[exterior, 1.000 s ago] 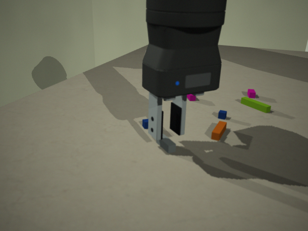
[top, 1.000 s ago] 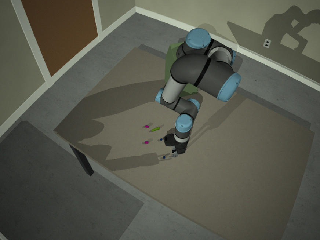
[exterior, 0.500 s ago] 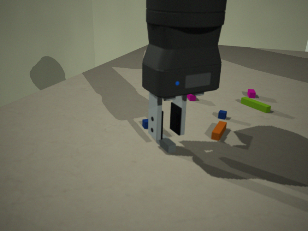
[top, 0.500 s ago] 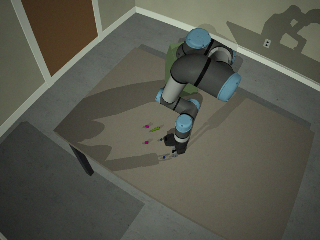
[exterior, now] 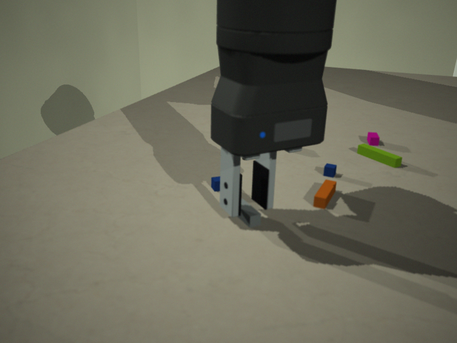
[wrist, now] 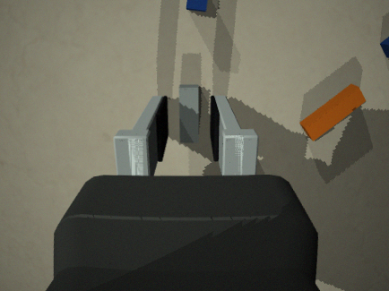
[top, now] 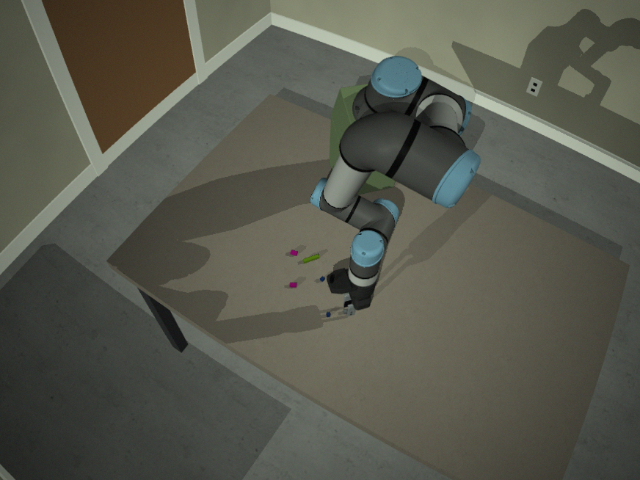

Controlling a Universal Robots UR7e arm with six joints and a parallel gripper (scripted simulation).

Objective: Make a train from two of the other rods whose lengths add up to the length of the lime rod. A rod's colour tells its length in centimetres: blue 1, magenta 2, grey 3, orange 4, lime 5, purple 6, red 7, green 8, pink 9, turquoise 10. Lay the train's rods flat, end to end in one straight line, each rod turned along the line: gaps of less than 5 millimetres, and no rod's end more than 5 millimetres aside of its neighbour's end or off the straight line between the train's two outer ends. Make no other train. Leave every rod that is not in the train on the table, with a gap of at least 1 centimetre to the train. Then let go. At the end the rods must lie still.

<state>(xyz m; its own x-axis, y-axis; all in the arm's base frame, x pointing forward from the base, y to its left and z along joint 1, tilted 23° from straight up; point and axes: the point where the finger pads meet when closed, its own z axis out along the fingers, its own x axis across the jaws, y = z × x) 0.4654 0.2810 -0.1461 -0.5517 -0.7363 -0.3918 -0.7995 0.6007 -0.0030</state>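
My hand is 20 mm above the grey rod. From my hand the other things lie so: lime rod: 190 mm to the right, 70 mm behind, 20 mm below; orange rod: 70 mm to the right, 50 mm behind, 20 mm below.
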